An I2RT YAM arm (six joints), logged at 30 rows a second.
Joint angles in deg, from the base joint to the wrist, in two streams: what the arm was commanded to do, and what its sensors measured. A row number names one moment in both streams.
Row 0, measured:
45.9 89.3 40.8 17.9 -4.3 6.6
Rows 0 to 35, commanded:
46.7 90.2 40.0 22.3 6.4 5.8
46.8 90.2 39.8 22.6 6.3 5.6
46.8 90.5 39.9 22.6 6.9 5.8
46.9 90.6 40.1 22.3 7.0 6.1
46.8 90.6 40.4 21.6 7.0 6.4
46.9 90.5 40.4 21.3 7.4 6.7
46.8 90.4 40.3 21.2 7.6 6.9
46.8 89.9 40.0 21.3 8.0 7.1
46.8 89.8 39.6 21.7 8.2 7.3
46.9 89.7 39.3 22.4 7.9 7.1
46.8 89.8 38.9 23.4 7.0 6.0
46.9 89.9 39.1 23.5 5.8 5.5
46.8 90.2 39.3 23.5 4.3 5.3
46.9 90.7 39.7 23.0 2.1 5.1
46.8 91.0 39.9 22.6 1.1 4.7
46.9 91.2 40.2 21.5 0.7 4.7
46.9 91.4 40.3 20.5 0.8 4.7
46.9 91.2 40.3 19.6 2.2 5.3
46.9 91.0 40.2 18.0 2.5 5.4
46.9 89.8 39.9 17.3 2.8 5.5
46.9 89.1 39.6 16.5 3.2 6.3
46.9 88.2 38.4 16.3 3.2 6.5
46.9 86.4 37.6 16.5 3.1 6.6
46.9 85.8 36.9 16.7 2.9 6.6
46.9 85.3 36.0 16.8 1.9 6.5
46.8 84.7 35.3 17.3 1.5 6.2
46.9 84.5 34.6 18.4 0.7 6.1
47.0 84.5 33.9 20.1 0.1 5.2
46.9 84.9 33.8 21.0 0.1 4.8
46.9 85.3 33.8 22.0 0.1 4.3
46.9 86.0 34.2 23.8 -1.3 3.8
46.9 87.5 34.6 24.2 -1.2 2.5
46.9 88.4 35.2 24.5 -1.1 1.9
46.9 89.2 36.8 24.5 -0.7 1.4
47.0 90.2 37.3 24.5 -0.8 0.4
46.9 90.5 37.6 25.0 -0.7 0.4
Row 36, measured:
46.7 88.1 34.5 20.1 0.0 3.7
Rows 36 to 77, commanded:
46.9 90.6 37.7 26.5 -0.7 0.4
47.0 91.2 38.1 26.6 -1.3 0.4
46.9 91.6 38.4 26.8 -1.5 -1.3
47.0 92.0 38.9 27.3 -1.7 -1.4
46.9 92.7 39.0 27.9 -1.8 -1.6
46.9 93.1 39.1 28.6 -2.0 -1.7
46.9 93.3 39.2 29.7 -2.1 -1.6
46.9 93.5 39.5 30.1 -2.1 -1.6
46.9 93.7 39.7 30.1 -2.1 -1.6
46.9 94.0 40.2 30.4 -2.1 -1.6
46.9 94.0 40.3 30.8 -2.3 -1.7
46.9 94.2 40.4 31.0 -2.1 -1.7
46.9 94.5 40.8 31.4 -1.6 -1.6
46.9 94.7 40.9 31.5 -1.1 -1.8
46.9 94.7 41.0 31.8 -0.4 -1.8
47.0 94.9 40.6 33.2 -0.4 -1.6
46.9 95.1 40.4 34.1 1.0 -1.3
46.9 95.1 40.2 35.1 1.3 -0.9
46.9 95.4 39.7 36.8 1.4 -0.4
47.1 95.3 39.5 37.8 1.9 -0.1
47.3 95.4 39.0 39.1 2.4 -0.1
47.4 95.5 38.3 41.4 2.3 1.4
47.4 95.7 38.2 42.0 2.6 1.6
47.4 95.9 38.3 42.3 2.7 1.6
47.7 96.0 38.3 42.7 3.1 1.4
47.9 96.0 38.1 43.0 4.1 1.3
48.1 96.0 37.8 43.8 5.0 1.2
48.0 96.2 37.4 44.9 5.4 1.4
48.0 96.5 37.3 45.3 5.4 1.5
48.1 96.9 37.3 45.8 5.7 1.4
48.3 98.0 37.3 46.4 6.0 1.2
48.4 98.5 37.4 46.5 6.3 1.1
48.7 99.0 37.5 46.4 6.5 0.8
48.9 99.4 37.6 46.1 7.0 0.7
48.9 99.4 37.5 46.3 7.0 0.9
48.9 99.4 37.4 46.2 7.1 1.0
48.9 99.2 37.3 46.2 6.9 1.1
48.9 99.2 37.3 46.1 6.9 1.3
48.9 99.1 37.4 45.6 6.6 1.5
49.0 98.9 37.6 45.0 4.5 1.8
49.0 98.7 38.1 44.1 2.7 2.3
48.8 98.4 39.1 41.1 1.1 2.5
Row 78, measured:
48.1 98.9 37.4 42.4 6.4 1.6
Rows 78 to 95, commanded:
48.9 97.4 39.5 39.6 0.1 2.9
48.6 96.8 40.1 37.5 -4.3 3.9
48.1 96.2 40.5 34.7 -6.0 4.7
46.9 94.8 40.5 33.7 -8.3 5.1
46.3 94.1 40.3 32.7 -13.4 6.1
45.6 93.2 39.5 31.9 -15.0 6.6
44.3 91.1 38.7 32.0 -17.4 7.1
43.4 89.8 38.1 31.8 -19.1 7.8
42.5 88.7 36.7 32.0 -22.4 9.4
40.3 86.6 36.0 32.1 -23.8 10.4
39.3 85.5 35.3 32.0 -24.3 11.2
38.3 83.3 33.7 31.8 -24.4 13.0
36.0 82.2 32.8 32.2 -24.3 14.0
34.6 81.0 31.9 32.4 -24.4 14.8
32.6 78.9 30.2 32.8 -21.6 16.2
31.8 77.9 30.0 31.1 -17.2 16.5
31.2 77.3 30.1 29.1 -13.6 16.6
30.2 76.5 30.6 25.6 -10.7 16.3
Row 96, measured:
33.3 79.9 31.4 31.3 -18.9 13.0
